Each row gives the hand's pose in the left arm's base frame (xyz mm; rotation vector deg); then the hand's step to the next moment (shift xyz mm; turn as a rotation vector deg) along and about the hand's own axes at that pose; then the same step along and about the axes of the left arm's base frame.
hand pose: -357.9 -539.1 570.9 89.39 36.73 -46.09
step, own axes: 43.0 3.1 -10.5 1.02 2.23 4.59
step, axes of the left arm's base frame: 30.0 8.2 -31.6 1.74 -4.90 0.30
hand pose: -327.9 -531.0 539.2 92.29 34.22 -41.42
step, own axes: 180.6 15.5 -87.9 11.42 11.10 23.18
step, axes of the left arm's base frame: 144.0 81.8 -114.7 12.87 -24.79 -3.23
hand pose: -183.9 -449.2 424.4 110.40 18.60 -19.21
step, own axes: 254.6 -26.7 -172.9 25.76 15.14 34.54
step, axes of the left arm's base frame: 238.6 187.7 -57.3 26.72 -35.85 -9.34
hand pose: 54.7 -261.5 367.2 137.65 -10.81 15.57
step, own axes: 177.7 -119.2 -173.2 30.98 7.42 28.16
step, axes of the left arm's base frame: 171.9 193.0 94.8 32.46 -26.18 -8.29
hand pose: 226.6 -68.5 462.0 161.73 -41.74 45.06
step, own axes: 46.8 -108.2 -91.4 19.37 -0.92 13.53
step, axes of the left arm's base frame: 45.4 97.2 103.7 21.11 -10.52 -1.62
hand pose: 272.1 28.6 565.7 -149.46 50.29 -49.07
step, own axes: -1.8 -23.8 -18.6 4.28 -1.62 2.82
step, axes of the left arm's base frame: -1.4 18.8 23.7 5.22 -1.22 0.36
